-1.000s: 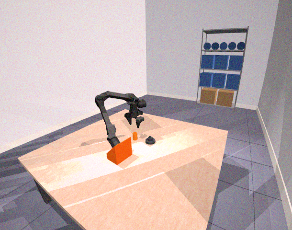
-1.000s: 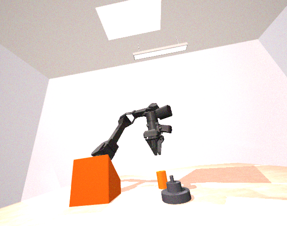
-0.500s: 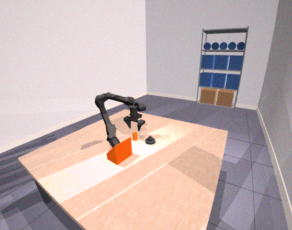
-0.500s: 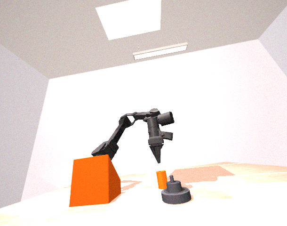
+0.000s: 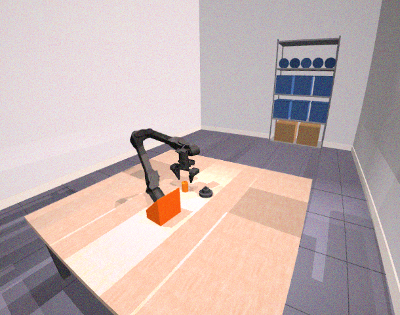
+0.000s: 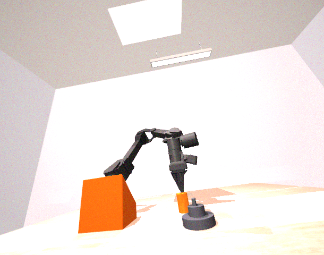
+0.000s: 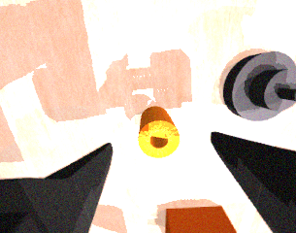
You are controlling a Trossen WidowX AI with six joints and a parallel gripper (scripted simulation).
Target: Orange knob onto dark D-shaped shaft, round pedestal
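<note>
Now: the orange knob 40 mm below my gripper tip. Round my gripper tip: dark round pedestal 10 mm ahead, 140 mm to the right, 40 mm below.
</note>
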